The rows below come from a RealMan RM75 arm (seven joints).
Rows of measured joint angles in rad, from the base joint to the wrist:
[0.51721, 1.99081, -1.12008, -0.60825, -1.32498, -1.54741, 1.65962]
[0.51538, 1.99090, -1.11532, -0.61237, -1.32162, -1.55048, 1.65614]
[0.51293, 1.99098, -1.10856, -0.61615, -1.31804, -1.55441, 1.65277]
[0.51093, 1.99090, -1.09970, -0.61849, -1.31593, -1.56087, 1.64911]
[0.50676, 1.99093, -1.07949, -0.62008, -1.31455, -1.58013, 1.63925]
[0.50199, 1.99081, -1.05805, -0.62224, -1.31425, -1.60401, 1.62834]
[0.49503, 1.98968, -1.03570, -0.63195, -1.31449, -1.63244, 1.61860]
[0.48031, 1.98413, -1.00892, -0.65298, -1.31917, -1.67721, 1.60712]
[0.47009, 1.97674, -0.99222, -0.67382, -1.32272, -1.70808, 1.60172]
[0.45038, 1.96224, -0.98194, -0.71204, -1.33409, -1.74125, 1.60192]
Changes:
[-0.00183, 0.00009, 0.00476, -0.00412, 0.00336, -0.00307, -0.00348]
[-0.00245, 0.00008, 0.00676, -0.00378, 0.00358, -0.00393, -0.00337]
[-0.00200, -0.00008, 0.00886, -0.00234, 0.00211, -0.00646, -0.00366]
[-0.00417, 0.00003, 0.02021, -0.00159, 0.00138, -0.01926, -0.00986]
[-0.00477, -0.00012, 0.02144, -0.00216, 0.00030, -0.02388, -0.01091]
[-0.00696, -0.00113, 0.02235, -0.00971, -0.00024, -0.02843, -0.00974]
[-0.01472, -0.00555, 0.02678, -0.02103, -0.00468, -0.04477, -0.01148]
[-0.01022, -0.00739, 0.01670, -0.02084, -0.00355, -0.03087, -0.00540]
[-0.01971, -0.01450, 0.01028, -0.03822, -0.01137, -0.03317, 0.00020]

